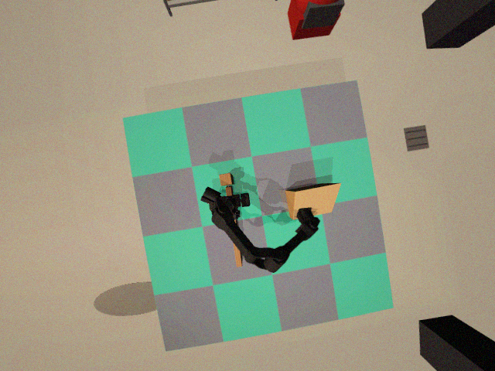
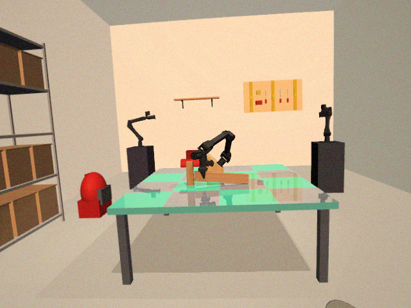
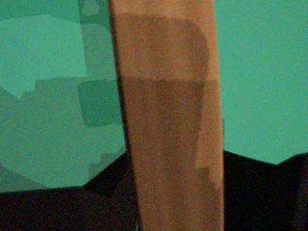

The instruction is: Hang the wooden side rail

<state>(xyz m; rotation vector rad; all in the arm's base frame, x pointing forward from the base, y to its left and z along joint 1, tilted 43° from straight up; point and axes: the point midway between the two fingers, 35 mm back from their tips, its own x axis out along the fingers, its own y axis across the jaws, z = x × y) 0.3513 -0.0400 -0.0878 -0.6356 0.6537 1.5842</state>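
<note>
Now: the headboard post 10 mm ahead of my gripper tip, 100 mm to the right of it and 40 mm above it.
</note>
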